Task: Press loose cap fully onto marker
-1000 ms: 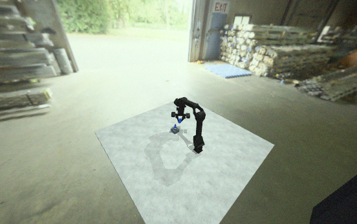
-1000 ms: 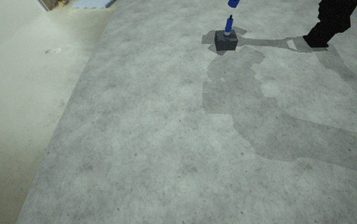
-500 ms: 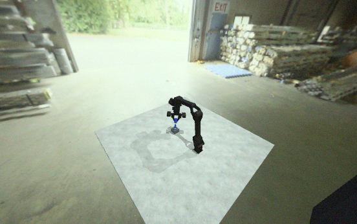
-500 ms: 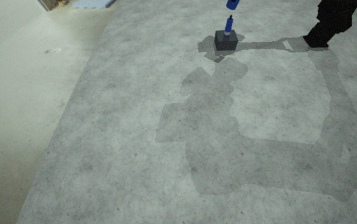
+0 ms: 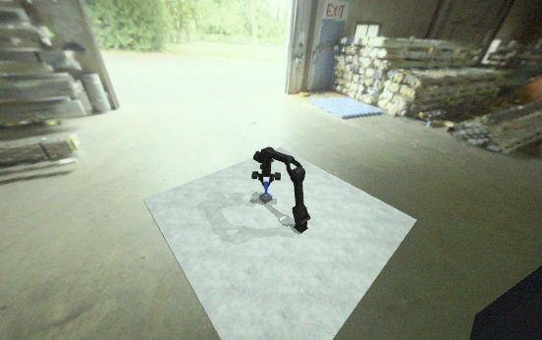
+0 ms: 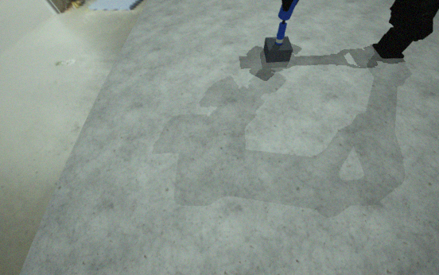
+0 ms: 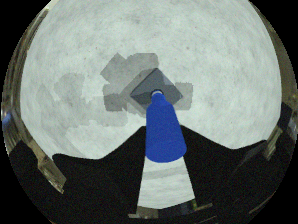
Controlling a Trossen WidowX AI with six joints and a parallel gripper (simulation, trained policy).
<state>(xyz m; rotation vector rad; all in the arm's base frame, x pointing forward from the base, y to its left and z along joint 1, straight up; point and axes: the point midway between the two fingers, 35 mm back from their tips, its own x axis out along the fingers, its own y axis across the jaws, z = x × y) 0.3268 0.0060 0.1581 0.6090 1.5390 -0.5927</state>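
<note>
Right now my gripper tip is 5 cm above the blue marker and 1 cm to the left of it. The rest, counted from my gripper tip: dark holder block (11 cm below, 1 cm to the right); then blue cap (1 cm above).
</note>
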